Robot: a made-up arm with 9 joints.
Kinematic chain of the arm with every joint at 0, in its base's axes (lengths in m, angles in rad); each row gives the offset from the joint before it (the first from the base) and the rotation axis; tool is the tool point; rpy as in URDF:
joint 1: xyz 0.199 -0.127 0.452 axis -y
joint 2: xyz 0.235 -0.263 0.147 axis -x
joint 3: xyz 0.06 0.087 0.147 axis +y
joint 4: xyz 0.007 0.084 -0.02 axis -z
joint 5: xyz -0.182 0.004 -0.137 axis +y
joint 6: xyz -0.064 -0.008 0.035 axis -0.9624 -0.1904 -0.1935
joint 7: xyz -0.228 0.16 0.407 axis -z
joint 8: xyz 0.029 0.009 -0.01 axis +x
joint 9: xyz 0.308 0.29 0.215 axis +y
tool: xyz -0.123 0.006 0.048 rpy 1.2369 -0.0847 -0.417
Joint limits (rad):
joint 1: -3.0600..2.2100
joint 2: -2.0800..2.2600
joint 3: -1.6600..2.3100
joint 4: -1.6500..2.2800
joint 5: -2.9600..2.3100
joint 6: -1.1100..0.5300
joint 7: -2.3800..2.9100
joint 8: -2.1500..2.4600
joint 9: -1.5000..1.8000
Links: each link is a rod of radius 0.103 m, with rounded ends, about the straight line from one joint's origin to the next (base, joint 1, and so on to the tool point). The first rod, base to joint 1, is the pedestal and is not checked.
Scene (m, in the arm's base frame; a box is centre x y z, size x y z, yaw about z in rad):
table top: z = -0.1
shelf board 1: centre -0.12 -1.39 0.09 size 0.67 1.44 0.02 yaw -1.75
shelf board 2: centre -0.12 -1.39 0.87 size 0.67 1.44 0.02 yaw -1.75
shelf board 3: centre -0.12 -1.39 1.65 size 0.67 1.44 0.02 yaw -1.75
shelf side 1: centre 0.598 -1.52 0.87 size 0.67 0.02 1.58 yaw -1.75
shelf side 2: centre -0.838 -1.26 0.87 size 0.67 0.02 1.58 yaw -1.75
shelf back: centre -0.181 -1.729 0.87 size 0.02 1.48 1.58 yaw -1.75
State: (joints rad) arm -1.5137 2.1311 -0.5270 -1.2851 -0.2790 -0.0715 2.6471 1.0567 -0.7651
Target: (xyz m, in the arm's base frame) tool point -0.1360 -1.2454 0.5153
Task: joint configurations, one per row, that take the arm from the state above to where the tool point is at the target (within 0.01 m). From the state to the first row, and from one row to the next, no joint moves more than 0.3 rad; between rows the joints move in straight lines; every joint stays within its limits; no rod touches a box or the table.
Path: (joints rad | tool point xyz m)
1: -1.3966 1.9086 -0.7588 -1.0204 -0.2773 0.0663 2.5395 0.8933 -0.7883 | 0.7012 -0.0606 0.8827
2: -1.2795 1.6861 -0.9905 -0.7557 -0.2756 0.2042 2.4318 0.7299 -0.8114 | 0.5264 -0.4707 0.9721
3: -1.1624 1.4637 -1.2223 -0.4910 -0.2739 0.3420 2.3242 0.5665 -0.8346 | 0.2219 -0.7443 0.8283
4: -1.0453 1.2412 -1.4540 -0.2263 -0.2722 0.4798 2.2165 0.4031 -0.8578 | -0.0508 -0.7753 0.5153
5: -1.1354 1.3608 -1.3337 -0.2141 -0.3942 0.4924 2.3802 0.6579 -0.7802 | -0.0880 -0.9248 0.5403
6: -1.2255 1.4804 -1.2135 -0.2019 -0.5161 0.5049 2.5438 0.9127 -0.7025 | -0.1111 -1.0592 0.5479
7: -1.3155 1.6000 -1.0932 -0.1897 -0.6380 0.5175 2.7074 1.1675 -0.6249 | -0.1259 -1.1683 0.5385
8: -1.4056 1.7197 -0.9730 -0.1775 -0.7600 0.5300 2.8710 1.4222 -0.5473 | -0.1360 -1.2454 0.5153

